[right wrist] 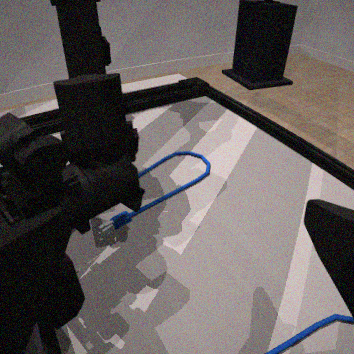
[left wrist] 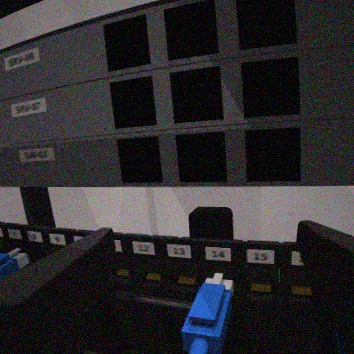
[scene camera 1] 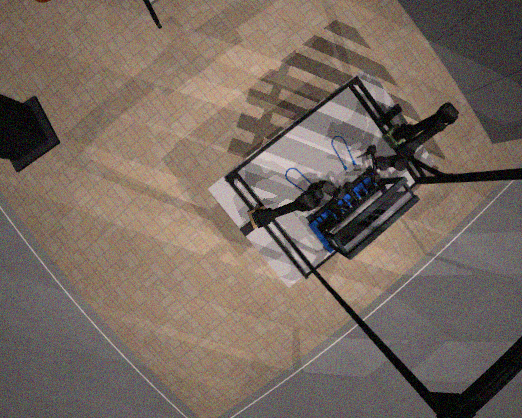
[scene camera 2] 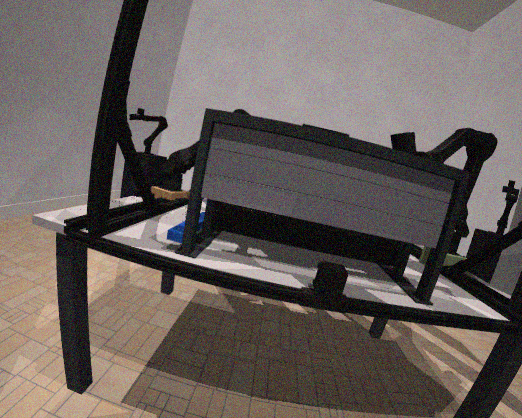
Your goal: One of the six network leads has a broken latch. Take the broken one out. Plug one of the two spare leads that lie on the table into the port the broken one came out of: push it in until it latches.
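Places are measured from the left arm's base along level axes (x ahead, y left, z up), in metres.
Pixels of known places: left gripper, fingertip midpoint: (left wrist: 205,235) (scene camera 1: 352,205); right gripper, fingertip midpoint: (right wrist: 188,215) (scene camera 1: 356,166); left arm's base at its link origin: (scene camera 1: 258,217) (scene camera 2: 170,189); right arm's base at its link origin: (scene camera 1: 397,135).
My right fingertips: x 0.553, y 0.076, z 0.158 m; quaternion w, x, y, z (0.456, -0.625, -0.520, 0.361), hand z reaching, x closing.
Note:
For each thing: its top centre in the pictures, then the offset to it from my right fingertips. "*": a spot on its surface instead.
- blue network lead at its top centre: (left wrist: 213,283) dz -0.109, dx -0.057, dy -0.196 m
- blue plug at a spot on its surface: (left wrist: 10,263) * dz -0.114, dx +0.055, dy -0.159 m
- server rack at its top centre: (scene camera 2: 333,144) (scene camera 1: 373,210) dz +0.059, dx -0.019, dy -0.225 m
- second spare lead at a spot on its surface: (right wrist: 309,331) * dz -0.198, dx +0.006, dy +0.129 m
In the left wrist view a blue network lead (left wrist: 207,312) is plugged into port 14 of the black patch panel (left wrist: 161,261). My left gripper (left wrist: 205,235) (scene camera 1: 338,195) is open, one finger on each side of that plug and apart from it. Another blue plug (left wrist: 10,263) sits in a port at the far left. Two spare blue leads (scene camera 1: 297,177) (scene camera 1: 344,151) lie looped on the table; one of them (right wrist: 182,179) shows in the right wrist view with its plug (right wrist: 119,219) beside the left arm. My right gripper (scene camera 1: 371,151) is open and empty above the table.
The server rack (scene camera 1: 380,216) (scene camera 2: 321,187) stands at the table's edge; its grey panels with dark bays (left wrist: 197,95) rise above the patch panel. A black frame (scene camera 1: 292,128) (right wrist: 274,130) runs around the table. The end of the second spare lead (right wrist: 309,331) lies at the bottom right.

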